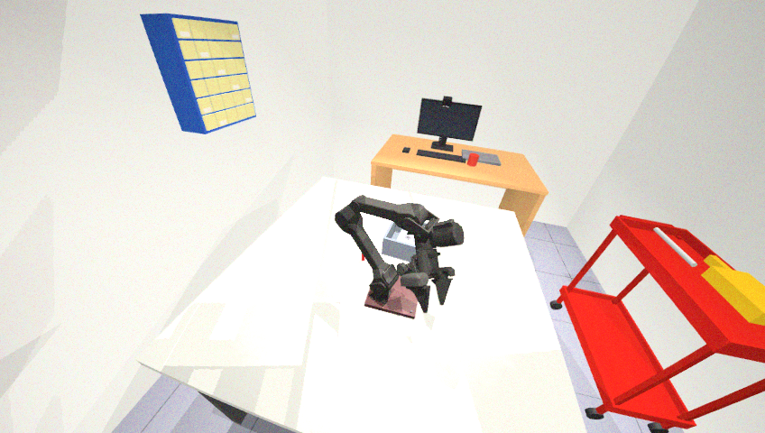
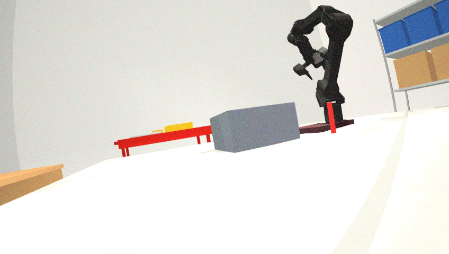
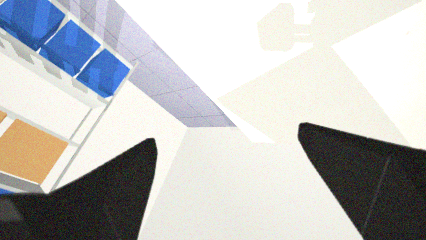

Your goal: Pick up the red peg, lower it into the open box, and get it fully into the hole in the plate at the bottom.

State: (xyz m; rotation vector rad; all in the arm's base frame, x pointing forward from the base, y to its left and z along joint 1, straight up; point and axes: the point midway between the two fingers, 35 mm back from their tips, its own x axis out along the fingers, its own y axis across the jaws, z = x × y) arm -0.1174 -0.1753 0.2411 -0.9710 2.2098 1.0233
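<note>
The red peg lies 290 mm ahead of my gripper tip, 330 mm to the left of it and 190 mm below it. Also, from my gripper tip: plate 460 mm ahead, 180 mm to the left, 190 mm below; grey box 460 mm ahead, 180 mm to the left, 210 mm below.
</note>
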